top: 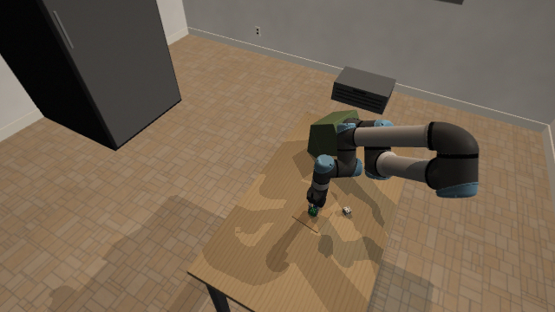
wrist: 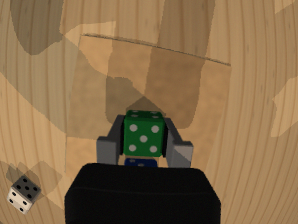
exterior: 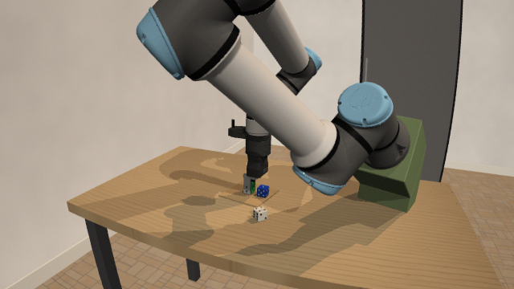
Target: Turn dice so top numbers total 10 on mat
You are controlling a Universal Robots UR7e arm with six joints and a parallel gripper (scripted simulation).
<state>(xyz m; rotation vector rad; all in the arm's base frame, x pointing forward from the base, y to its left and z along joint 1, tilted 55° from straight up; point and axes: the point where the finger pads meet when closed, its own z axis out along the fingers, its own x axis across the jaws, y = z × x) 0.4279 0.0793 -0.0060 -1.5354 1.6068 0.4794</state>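
My gripper is now right at the green die. Also, from my hand: tan mat (20 mm below); blue die (50 mm behind, 10 mm below); white die (120 mm to the left, 110 mm behind, 10 mm below).
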